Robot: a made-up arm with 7 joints.
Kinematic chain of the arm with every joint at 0, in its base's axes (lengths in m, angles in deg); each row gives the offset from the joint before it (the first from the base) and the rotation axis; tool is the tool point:
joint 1: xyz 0 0.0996 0 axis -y
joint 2: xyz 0 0.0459 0 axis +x
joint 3: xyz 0 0 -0.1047 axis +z
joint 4: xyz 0 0 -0.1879 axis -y
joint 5: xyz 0 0 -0.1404 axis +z
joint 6: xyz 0 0 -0.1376 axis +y
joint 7: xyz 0 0 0 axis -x
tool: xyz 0 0 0
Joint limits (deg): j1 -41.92..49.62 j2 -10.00..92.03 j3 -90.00..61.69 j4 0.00..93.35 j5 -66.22..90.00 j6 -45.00..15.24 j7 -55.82..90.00
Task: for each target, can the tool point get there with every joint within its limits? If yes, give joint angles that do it. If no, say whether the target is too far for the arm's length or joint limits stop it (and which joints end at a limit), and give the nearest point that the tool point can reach.
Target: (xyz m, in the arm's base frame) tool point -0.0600 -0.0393 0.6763
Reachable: no: too far | nearest point -0.0253 0.4130 0.2849 | short by 0.599 m
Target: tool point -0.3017 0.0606 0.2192
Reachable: no: joint limits stop it (at a limit: joint 1, joint 2, joint 3, joint 4) | nearest point -0.1082 0.4130 0.2648 | short by 0.405 m
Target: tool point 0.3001 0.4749 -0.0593
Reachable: yes | joints 32.39 34.21 34.76 76.06 5.29 -23.88 42.13
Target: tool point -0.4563 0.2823 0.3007
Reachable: no: joint limits stop it (at a limit: joint 1, joint 2, joint 3, joint 4) | nearest point -0.1082 0.4130 0.2648 | short by 0.374 m
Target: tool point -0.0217 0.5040 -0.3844
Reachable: yes | joints -26.80 59.88 -39.15 45.58 19.97 -21.76 -20.37
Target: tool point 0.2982 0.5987 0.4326
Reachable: no: too far | nearest point 0.1559 0.5206 0.2261 | short by 0.263 m
